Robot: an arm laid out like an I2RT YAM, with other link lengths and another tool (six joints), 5 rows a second.
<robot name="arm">
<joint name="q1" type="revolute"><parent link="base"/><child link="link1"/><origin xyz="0.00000 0.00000 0.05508" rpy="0.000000 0.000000 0.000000"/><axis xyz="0 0 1"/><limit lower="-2.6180" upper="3.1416"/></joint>
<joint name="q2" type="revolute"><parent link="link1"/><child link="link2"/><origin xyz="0.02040 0.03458 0.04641" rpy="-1.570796 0.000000 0.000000"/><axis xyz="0 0 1"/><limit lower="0.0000" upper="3.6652"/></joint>
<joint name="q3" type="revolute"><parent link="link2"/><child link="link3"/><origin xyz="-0.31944 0.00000 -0.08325" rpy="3.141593 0.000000 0.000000"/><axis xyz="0 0 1"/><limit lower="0.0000" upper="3.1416"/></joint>
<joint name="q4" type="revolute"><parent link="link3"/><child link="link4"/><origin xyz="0.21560 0.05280 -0.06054" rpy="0.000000 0.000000 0.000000"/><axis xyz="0 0 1"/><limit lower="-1.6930" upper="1.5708"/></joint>
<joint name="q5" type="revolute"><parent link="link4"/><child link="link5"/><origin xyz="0.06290 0.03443 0.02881" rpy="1.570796 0.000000 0.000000"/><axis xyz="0 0 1"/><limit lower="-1.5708" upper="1.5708"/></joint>
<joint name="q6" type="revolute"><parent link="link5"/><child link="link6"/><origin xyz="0.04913 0.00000 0.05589" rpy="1.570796 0.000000 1.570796"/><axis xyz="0 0 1"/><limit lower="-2.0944" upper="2.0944"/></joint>
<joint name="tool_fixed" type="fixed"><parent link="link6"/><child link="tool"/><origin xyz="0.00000 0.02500 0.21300" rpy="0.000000 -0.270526 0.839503"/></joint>
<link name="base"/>
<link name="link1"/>
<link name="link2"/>
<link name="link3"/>
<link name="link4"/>
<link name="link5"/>
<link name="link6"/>
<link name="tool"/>
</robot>
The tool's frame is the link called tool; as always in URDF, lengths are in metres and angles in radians.
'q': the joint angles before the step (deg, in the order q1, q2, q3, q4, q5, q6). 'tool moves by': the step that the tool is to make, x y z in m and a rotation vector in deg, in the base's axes. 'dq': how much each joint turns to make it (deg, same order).
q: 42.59, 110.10, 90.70, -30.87, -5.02, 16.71
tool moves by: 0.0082, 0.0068, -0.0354, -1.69, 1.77, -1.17
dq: 0.37, 4.74, -0.01, 2.40, 0.99, 1.19
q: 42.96, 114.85, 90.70, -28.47, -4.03, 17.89
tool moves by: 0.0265, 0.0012, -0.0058, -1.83, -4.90, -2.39
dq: 0.96, 1.85, 0.03, 4.12, 5.76, -0.31
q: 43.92, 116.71, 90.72, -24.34, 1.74, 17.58
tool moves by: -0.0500, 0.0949, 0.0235, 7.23, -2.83, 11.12
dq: 8.31, 0.51, 0.60, 7.17, -3.91, -0.19
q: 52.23, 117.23, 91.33, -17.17, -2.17, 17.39
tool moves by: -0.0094, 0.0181, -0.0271, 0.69, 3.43, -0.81
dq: 1.35, 3.68, 0.24, 2.08, -0.62, 3.78
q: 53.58, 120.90, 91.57, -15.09, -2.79, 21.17
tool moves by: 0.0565, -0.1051, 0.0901, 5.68, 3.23, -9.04
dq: -15.26, -10.92, 2.92, -11.97, -8.82, 0.28
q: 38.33, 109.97, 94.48, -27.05, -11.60, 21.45
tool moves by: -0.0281, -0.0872, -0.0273, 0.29, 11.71, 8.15
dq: -15.57, 0.50, -1.38, -14.01, -19.97, -15.27
